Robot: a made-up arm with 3 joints.
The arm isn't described. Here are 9 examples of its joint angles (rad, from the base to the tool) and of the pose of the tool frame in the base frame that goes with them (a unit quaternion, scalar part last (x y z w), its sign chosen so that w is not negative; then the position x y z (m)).
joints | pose
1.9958 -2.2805 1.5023 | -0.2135 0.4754 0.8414 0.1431 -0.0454 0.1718 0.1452
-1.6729 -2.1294 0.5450 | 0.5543 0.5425 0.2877 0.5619 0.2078 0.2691 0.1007
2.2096 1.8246 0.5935 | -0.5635 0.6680 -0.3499 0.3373 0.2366 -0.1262 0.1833
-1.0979 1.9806 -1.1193 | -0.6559 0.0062 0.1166 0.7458 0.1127 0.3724 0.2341
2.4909 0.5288 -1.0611 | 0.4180 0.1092 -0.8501 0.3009 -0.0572 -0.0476 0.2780
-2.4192 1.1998 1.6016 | -0.2976 0.8639 -0.4039 0.0434 -0.0856 -0.0531 0.2348
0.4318 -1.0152 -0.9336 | 0.6820 0.1231 0.1269 0.7096 0.2922 0.0215 0.2356
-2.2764 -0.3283 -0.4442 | -0.0383 0.3185 0.8915 0.3199 -0.0262 0.3167 0.3353
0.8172 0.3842 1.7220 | -0.7271 -0.3858 -0.2853 0.4910 0.2323 0.2596 0.3673
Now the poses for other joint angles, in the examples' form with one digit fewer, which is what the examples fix.
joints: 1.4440 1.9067 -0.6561
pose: -0.362 0.609 -0.579 0.404 0.275 -0.073 0.235
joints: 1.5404 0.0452 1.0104
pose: -0.472 -0.095 -0.685 0.546 0.176 0.064 0.455
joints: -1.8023 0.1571 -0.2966
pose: -0.097 0.076 0.795 0.595 0.014 0.327 0.380
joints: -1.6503 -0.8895 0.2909
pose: 0.309 0.201 0.624 0.689 0.206 0.296 0.338
